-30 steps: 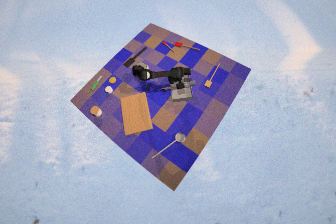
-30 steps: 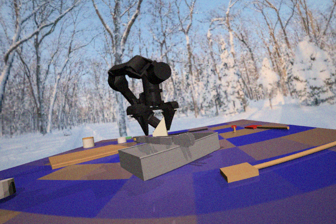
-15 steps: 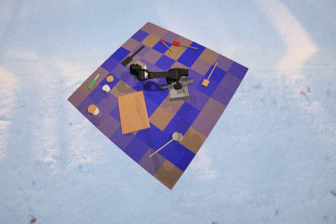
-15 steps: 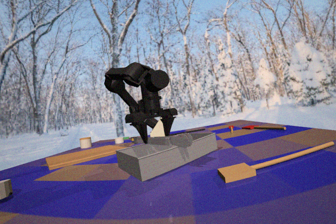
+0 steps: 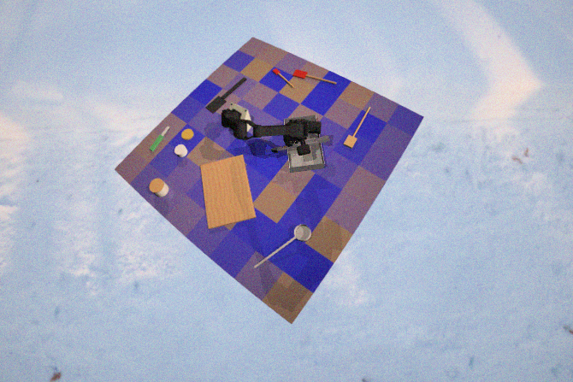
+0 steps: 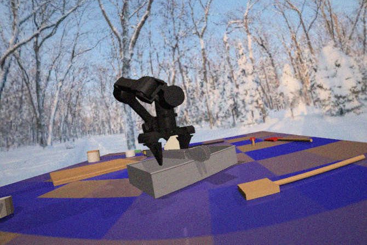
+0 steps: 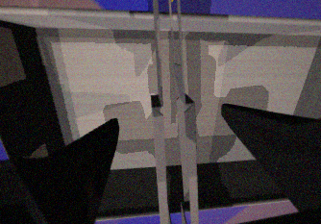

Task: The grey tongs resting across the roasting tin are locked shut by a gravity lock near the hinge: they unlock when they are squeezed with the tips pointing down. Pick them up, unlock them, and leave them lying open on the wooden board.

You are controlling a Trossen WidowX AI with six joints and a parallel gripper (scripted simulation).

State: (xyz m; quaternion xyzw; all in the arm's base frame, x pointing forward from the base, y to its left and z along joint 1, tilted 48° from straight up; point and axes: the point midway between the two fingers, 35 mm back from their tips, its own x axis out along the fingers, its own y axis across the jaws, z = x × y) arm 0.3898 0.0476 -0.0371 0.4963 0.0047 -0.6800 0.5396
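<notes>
Now: gripper tip 10 mm past the grey roasting tin, 30 mm to the right of it and 20 mm above it. The rest, counted from my gripper tip: wooden board 190 mm behind, 400 mm to the right, 40 mm below; yellow lock piece 60 mm behind, 60 mm to the right, 20 mm above; white cylinder 560 mm behind, 380 mm to the right, 30 mm below.
</notes>
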